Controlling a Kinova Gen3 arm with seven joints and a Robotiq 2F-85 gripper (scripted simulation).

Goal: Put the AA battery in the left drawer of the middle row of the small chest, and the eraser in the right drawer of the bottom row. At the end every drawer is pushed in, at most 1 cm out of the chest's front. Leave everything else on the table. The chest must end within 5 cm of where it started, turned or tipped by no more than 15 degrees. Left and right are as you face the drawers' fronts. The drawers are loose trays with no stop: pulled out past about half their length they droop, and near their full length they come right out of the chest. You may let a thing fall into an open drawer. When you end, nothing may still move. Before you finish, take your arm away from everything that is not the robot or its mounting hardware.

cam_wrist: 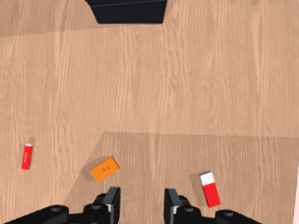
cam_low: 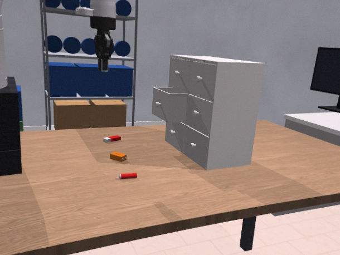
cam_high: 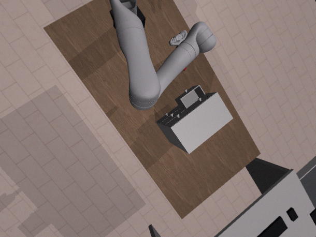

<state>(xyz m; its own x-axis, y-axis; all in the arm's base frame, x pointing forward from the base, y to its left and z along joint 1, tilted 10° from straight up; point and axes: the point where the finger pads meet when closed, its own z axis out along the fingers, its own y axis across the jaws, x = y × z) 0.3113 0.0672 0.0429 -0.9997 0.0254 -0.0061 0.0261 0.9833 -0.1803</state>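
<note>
Now: the AA battery 10 mm ahead of my hand, 220 mm to the right of it and 290 mm below it. Also, from my hand: eraser (70 mm ahead, 130 mm to the left, 290 mm below); then orange battery (40 mm ahead, 80 mm to the right, 290 mm below).
</note>
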